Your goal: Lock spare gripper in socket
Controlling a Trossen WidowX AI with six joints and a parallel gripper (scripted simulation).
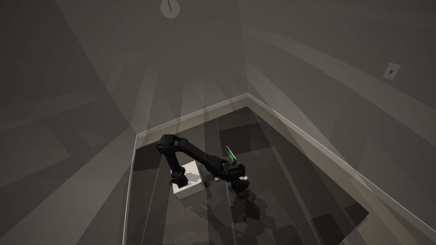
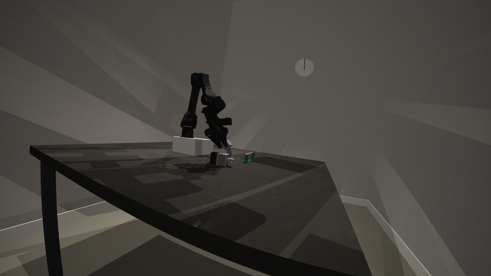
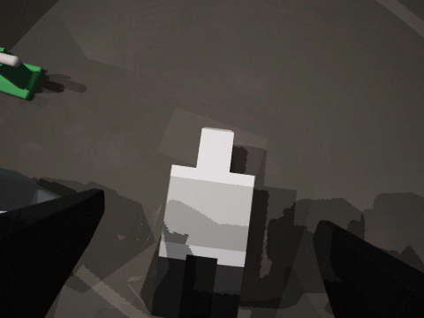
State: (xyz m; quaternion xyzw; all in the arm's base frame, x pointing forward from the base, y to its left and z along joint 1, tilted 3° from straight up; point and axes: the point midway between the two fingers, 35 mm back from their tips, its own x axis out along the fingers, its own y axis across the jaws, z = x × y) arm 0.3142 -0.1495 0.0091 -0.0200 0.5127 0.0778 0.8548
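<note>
Right now the spare gripper is 60 mm below my gripper tip. Round my gripper tip: green cradle: 250 mm to the left, 60 mm below, 60 mm ahead; then grey mount: 140 mm to the left, 60 mm behind, 30 mm below.
</note>
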